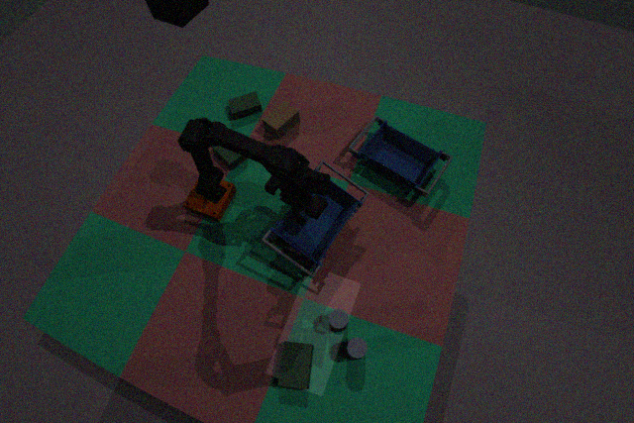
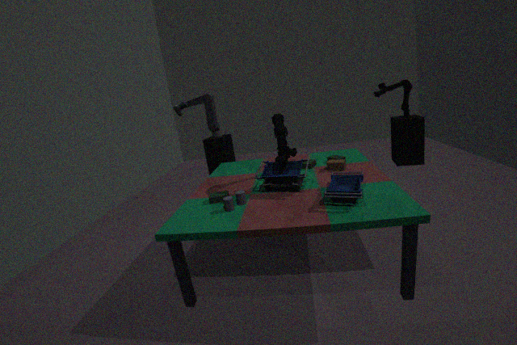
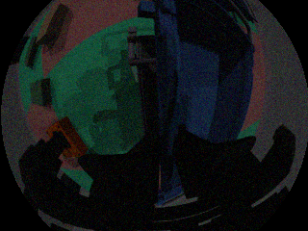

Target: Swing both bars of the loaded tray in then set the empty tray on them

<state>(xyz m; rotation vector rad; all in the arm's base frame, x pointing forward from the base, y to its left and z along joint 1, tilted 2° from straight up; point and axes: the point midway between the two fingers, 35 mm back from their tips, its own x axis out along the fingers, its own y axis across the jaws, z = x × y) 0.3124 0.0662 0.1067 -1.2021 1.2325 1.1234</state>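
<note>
The blue tray lies 70 mm ahead of my gripper tip and 10 mm above it.
</note>
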